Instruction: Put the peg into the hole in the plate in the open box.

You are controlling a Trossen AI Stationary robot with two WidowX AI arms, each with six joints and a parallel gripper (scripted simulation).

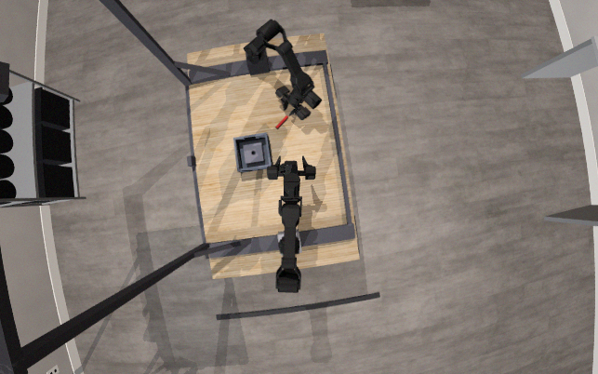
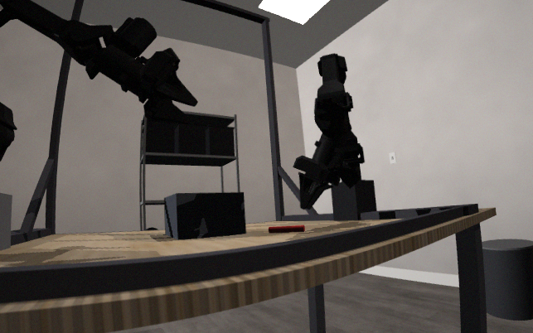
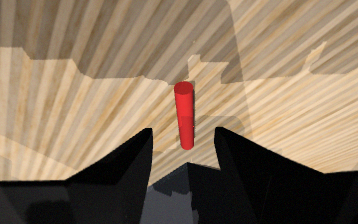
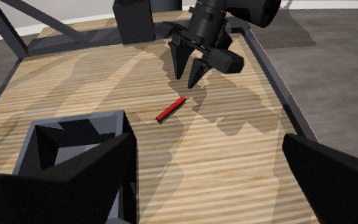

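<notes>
Now: the red peg 5 cm behind my left hand, 4 cm to the right of it and 7 cm below it. From my left hand the other things lie so: plate 21 cm behind, 18 cm to the right, 4 cm below; box 21 cm behind, 18 cm to the right, 5 cm below.
</notes>
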